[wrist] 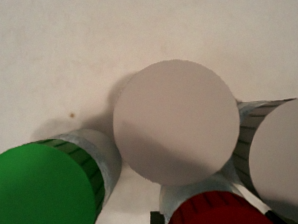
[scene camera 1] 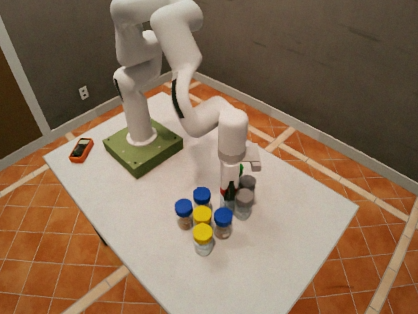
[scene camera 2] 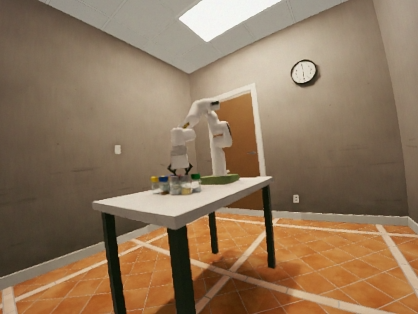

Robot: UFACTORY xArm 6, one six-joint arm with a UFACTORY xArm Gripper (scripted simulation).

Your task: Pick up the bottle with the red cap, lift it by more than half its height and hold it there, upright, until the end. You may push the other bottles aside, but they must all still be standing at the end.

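A grey-capped bottle [wrist: 176,123] is visible.
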